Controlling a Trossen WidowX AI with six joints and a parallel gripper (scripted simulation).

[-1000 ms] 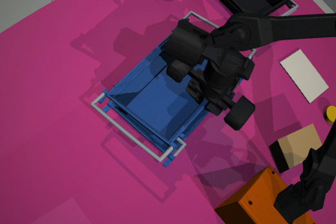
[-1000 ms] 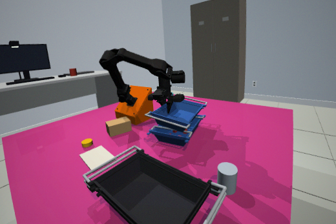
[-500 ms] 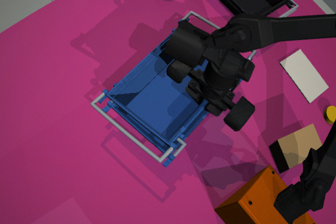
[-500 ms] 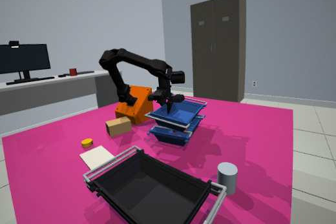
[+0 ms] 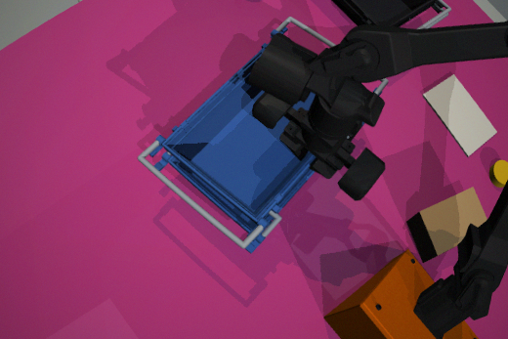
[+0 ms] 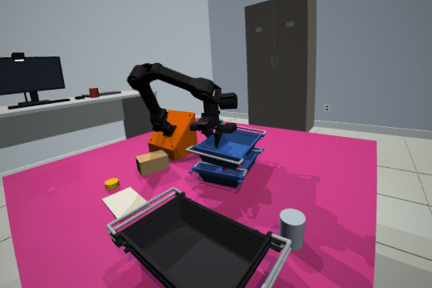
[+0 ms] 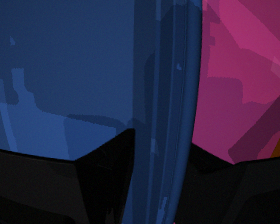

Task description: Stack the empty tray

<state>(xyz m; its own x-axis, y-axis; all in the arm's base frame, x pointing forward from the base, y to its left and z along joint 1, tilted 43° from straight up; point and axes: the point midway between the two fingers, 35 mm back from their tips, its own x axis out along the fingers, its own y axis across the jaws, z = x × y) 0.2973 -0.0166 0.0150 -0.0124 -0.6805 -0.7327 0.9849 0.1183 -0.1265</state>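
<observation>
Now: the blue tray 7 cm ahead of my gripper tip, 2 cm above it and 1 cm to the left of it. Also, from my gripper tip: yellow disc (32 cm to the right, 25 cm behind, 8 cm below); white card (35 cm to the right, 10 cm behind, 9 cm below); cardboard box (23 cm behind, 15 cm to the right, 6 cm below).
</observation>
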